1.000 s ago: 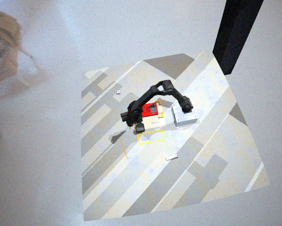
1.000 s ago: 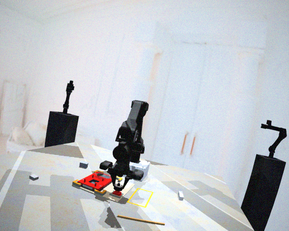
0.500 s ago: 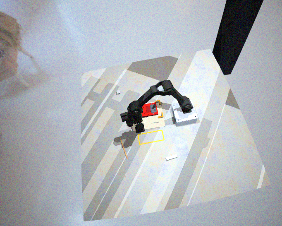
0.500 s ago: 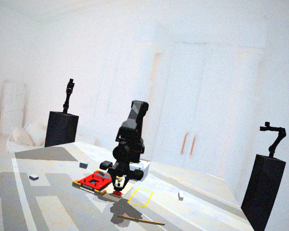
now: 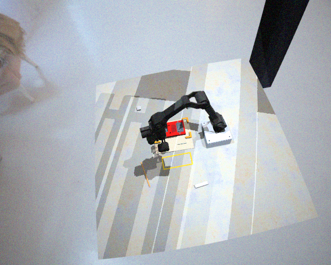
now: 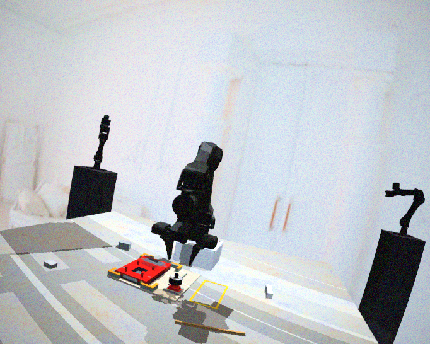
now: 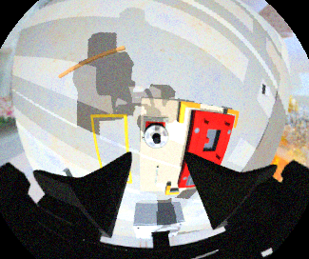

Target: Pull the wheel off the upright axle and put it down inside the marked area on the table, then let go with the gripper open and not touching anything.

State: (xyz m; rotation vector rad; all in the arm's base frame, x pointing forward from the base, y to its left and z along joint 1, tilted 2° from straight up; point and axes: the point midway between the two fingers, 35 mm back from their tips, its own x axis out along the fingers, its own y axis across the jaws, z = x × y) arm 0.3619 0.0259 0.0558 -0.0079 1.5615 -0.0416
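Right now my gripper tip is 6 cm above the wheel. Round my gripper tip: wooden stick: 15 cm ahead, 15 cm to the left, 9 cm below.
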